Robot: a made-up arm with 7 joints.
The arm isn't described. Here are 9 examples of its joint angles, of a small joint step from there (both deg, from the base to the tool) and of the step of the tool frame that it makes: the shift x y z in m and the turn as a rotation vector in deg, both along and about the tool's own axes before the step.
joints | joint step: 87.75 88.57 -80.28 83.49 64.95 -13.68 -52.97 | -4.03 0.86 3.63 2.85 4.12 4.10 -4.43
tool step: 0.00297 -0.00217 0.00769 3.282 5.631 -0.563
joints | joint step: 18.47 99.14 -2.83 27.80 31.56 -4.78 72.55 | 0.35 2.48 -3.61 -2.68 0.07 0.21 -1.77
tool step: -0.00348 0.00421 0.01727 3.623 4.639 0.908
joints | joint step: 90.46 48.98 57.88 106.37 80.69 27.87 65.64 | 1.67 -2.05 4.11 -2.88 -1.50 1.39 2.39
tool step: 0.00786 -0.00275 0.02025 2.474 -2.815 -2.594
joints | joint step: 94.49 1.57 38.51 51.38 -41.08 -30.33 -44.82 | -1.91 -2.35 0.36 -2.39 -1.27 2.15 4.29
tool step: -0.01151 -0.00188 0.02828 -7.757 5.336 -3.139
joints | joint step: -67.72 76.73 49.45 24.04 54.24 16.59 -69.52 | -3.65 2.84 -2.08 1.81 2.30 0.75 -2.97
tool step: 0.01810 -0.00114 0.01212 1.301 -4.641 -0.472
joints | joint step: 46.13 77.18 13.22 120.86 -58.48 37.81 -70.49 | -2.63 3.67 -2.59 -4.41 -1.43 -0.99 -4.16
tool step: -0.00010 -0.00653 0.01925 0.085 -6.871 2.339
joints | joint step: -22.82 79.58 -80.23 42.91 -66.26 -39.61 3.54 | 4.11 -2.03 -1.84 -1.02 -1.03 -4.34 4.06
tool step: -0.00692 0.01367 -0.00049 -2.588 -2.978 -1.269
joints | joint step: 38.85 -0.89 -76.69 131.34 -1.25 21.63 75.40 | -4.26 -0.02 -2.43 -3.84 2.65 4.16 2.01
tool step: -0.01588 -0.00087 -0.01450 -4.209 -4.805 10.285
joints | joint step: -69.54 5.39 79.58 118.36 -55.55 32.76 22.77 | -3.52 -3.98 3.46 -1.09 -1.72 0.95 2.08
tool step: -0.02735 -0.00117 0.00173 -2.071 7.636 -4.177
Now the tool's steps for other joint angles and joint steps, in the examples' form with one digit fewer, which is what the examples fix.
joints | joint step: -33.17 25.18 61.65 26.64 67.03 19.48 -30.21 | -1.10 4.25 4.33 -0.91 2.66 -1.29 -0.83
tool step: 0.0339 -0.0039 0.0108 -1.47 -3.00 6.85
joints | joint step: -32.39 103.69 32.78 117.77 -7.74 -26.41 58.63 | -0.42 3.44 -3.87 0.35 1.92 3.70 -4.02
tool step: 0.0034 0.0026 -0.0118 0.19 -2.22 2.54
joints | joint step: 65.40 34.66 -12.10 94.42 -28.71 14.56 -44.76 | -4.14 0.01 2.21 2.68 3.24 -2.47 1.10
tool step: -0.0031 0.0068 0.0113 -2.36 1.21 3.99
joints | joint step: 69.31 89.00 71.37 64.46 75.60 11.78 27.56 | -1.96 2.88 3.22 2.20 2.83 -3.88 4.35
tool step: 0.0167 -0.0168 -0.0149 -9.22 -6.49 -1.64
